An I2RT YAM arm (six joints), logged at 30 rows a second.
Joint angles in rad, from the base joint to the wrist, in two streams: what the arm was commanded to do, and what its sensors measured. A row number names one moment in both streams.
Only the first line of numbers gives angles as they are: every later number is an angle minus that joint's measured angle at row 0.
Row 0, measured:
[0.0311 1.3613 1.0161 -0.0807 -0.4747 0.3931]
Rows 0 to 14, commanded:
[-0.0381 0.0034 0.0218 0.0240 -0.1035 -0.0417]
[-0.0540 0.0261 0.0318 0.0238 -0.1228 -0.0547]
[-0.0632 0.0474 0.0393 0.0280 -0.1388 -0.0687]
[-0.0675 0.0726 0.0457 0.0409 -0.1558 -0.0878]
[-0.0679 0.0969 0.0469 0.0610 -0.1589 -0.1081]
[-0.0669 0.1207 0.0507 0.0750 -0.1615 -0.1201]
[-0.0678 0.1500 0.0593 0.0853 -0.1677 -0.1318]
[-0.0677 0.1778 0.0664 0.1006 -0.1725 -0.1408]
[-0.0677 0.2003 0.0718 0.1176 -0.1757 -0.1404]
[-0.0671 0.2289 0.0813 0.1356 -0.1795 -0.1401]
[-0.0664 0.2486 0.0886 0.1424 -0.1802 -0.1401]
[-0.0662 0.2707 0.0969 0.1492 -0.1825 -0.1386]
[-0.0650 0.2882 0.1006 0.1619 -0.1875 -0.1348]
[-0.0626 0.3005 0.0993 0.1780 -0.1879 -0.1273]
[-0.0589 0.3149 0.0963 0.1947 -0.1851 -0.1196]
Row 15, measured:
[-0.0931 0.3029 0.0610 0.0778 -0.0691 -0.1163]
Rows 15 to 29, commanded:
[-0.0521 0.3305 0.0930 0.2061 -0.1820 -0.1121]
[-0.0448 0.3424 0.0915 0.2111 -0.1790 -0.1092]
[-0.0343 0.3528 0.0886 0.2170 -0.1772 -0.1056]
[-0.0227 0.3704 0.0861 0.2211 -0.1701 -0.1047]
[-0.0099 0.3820 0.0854 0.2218 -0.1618 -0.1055]
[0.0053 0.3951 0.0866 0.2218 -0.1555 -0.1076]
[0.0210 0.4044 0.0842 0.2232 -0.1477 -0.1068]
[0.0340 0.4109 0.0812 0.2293 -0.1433 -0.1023]
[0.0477 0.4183 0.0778 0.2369 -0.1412 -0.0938]
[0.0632 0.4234 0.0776 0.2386 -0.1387 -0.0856]
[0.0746 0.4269 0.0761 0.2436 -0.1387 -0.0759]
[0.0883 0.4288 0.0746 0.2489 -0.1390 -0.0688]
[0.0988 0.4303 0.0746 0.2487 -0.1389 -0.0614]
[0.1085 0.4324 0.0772 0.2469 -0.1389 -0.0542]
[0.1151 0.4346 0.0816 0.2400 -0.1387 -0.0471]
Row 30, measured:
[0.0614 0.4112 0.0671 0.2312 -0.0691 -0.0770]
